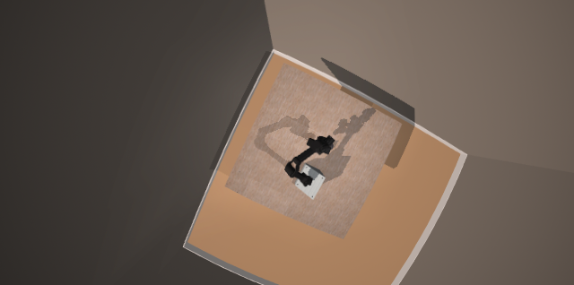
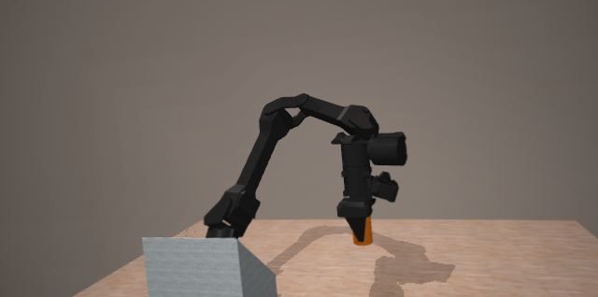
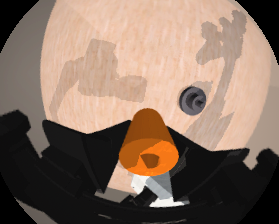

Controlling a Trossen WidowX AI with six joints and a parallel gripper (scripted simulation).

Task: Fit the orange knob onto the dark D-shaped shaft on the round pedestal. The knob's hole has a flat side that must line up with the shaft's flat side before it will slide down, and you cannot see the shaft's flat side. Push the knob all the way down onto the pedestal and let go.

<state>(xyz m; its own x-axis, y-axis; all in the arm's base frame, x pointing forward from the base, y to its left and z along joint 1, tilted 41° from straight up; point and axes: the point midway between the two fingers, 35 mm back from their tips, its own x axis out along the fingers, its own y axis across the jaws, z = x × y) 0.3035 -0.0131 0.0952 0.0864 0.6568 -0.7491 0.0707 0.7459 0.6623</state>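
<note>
Now: the dark round pedestal 140 mm to the right of my gripper tip, 110 mm below it and 20 mm ahead of it. The rest, counted from my gripper tip: orange knob 20 mm above.
</note>
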